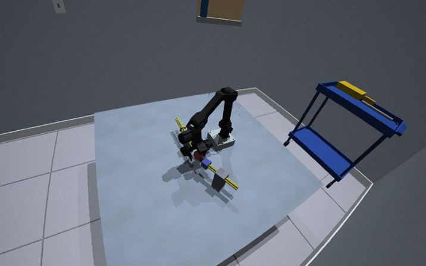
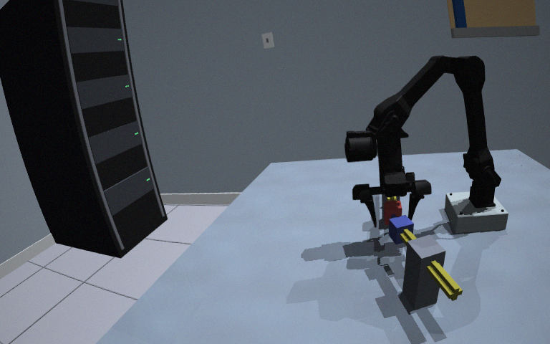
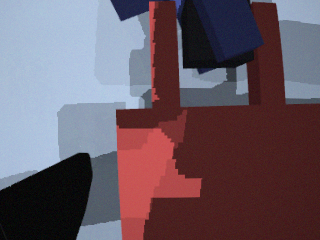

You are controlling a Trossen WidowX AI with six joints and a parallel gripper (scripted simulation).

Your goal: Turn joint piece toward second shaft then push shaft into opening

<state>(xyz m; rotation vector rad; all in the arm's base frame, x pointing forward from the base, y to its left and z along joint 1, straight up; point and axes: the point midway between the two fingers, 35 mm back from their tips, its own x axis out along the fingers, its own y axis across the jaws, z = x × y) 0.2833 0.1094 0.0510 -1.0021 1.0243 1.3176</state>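
Now: the joint piece 4 cm above my gripper tip and 1 cm to the left of it.
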